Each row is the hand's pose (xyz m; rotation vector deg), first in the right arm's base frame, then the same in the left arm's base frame.
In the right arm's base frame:
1: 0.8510 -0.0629 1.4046 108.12 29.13 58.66
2: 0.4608 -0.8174 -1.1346 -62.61 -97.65 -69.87
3: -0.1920 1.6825 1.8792 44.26 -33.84 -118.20
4: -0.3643 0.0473 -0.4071 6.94 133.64 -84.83
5: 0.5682 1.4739 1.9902 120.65 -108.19 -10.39
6: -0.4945 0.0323 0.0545 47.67 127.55 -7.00
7: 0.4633 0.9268 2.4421 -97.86 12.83 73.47
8: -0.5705 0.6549 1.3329 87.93 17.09 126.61
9: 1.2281 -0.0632 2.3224 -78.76 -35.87 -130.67
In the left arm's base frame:
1: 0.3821 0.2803 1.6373 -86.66 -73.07 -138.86
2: 1.1909 1.1945 -0.7458 31.06 -100.73 -52.96
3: -1.6165 -0.3236 1.6148 81.12 10.52 -49.73
4: 0.0766 0.3781 -0.5234 -37.90 97.76 -15.17
5: -1.2129 0.1509 2.1105 -162.81 18.51 -8.01
6: 0.0189 0.0132 -0.2171 -21.54 112.71 60.95
7: -0.7535 -0.3343 2.3715 -93.62 -83.70 86.08
8: -0.6967 -0.5935 0.8540 -36.28 -26.42 -127.80
9: 0.4170 0.0597 2.6041 -5.38 -40.93 -85.73

